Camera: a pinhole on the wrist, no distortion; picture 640 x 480 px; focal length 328.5 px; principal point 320.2 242.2 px. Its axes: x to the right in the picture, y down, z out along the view. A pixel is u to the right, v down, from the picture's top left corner.
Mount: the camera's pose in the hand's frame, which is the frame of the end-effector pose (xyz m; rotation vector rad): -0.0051 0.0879 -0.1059 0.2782 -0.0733 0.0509
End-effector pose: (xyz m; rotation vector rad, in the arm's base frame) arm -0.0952 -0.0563 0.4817 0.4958 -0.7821 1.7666
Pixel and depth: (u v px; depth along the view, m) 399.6 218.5 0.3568
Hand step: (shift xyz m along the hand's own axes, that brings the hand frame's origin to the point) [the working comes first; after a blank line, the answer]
In the camera's frame: 0.0862 -0.0257 0.3568

0.0591 -0.0319 0.2361
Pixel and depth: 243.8 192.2 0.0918
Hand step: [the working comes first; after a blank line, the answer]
In the camera's frame: -0.0214 -0.0140 0.0918

-0.0315 0.0483 -0.0234
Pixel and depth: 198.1 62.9 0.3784
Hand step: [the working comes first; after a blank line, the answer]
In the camera's frame: -0.1406 -0.2065 0.3784

-0.1574 -0.2205 0.1895
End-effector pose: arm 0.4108 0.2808 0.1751 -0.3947 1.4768 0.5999
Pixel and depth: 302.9 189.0 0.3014
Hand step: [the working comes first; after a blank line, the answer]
In the camera's frame: -0.0159 -0.0488 0.3014

-0.0376 -0.0428 0.1686
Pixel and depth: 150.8 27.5 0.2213
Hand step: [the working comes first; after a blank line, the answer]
In the camera's frame: -0.1141 -0.1446 0.2213

-0.1245 -0.1167 0.0579
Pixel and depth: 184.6 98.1 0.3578
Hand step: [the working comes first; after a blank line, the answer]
In the camera's frame: -0.1477 -0.1570 0.3578

-0.1661 -0.1675 0.1827
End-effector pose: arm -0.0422 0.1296 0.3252 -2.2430 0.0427 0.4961
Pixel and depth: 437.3 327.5 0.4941
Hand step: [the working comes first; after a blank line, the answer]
In the camera's frame: 0.1761 0.1283 0.4941

0.1304 0.0817 0.4168
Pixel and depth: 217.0 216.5 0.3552
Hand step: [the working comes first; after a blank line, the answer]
In the camera's frame: -0.1116 -0.0278 0.3552

-0.1377 -0.0413 0.2183
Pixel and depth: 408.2 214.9 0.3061
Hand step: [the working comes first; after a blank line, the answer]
In the camera's frame: 0.0820 -0.0254 0.3061

0.0581 -0.0178 0.1872
